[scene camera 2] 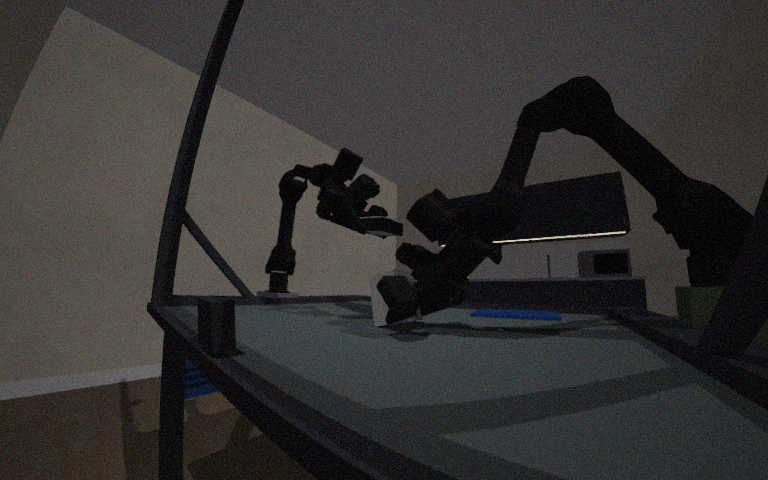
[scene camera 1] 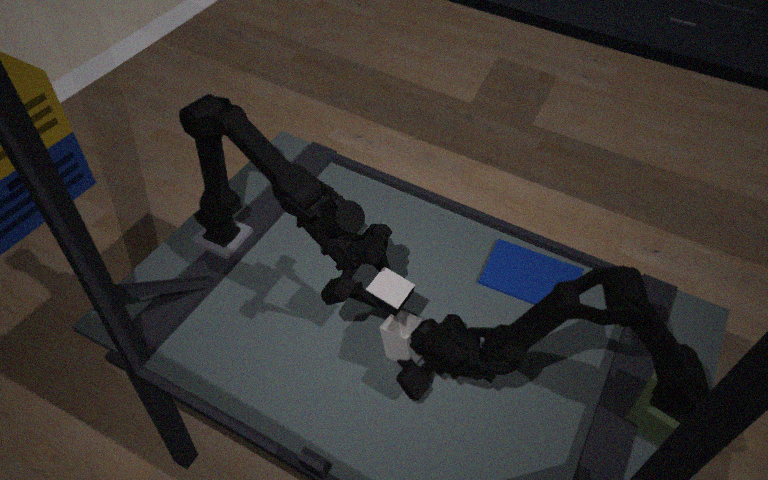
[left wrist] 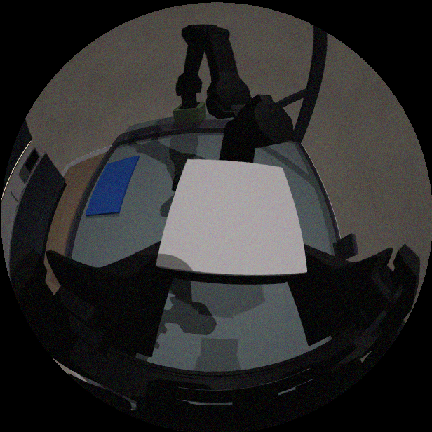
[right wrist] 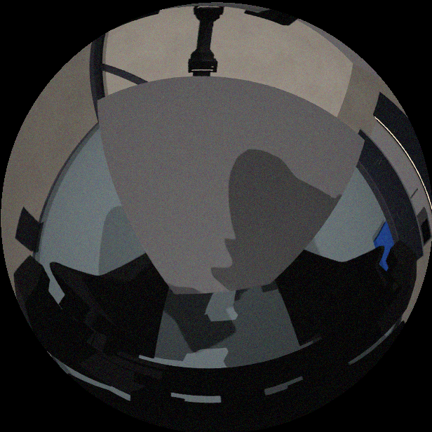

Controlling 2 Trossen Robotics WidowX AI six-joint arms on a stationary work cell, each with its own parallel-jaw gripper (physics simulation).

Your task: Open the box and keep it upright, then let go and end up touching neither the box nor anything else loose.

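Places are measured from the left arm's base along level axes (x right, y ahead, z up), in centimetres.
Where they show: left gripper, fingertip midpoint: [scene camera 2: 376, 235] [scene camera 1: 385, 293]; right gripper, fingertip midpoint: [scene camera 2: 399, 319]; left arm's base, link origin: [scene camera 2: 277, 292] [scene camera 1: 222, 233]; right arm's base, link origin: [scene camera 2: 724, 286] [scene camera 1: 672, 401].
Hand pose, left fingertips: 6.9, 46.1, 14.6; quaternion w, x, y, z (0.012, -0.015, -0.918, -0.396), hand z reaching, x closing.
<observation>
Things, the pixels of their top centre, and the offset from my left fingertips, as dx, dy, dz.
- white box body, top centre: [scene camera 2: 395, 270] [scene camera 1: 405, 323] -0.1, +4.9, -7.3
- white lid, top centre: [scene camera 1: 390, 285] [scene camera 2: 380, 218] +0.2, +1.0, +3.4
- flat blue mat, top centre: [scene camera 1: 531, 275] [scene camera 2: 515, 312] -32.5, +22.9, -17.1
- green bin, top centre: [scene camera 1: 672, 401] [scene camera 2: 724, 286] -10.5, +55.5, -10.3
The white box body [scene camera 1: 395, 343] [scene camera 2: 377, 305] [right wrist: 170, 175] stands about upright near the middle of the table. Its top shows uncovered in scene camera 1. My right gripper [scene camera 1: 415, 346] [right wrist: 220, 245] is shut on the box body from the right; its fingers partly hide the body in scene camera 2. The white lid [scene camera 1: 390, 287] [scene camera 2: 386, 226] [left wrist: 235, 220] is apart from the body, raised above and to the left of it. My left gripper [scene camera 1: 384, 289] [left wrist: 229, 242] is shut on the lid and holds it in the air with its top face up.
A flat blue mat [scene camera 1: 523, 272] [scene camera 2: 515, 314] [left wrist: 112, 186] lies on the table to the right of the box, beyond the right forearm. A green bin [scene camera 1: 651, 417] [left wrist: 189, 113] is by the right arm's base. Dark frame posts [scene camera 1: 73, 226] [scene camera 2: 192, 141] rise at the table's sides.
</observation>
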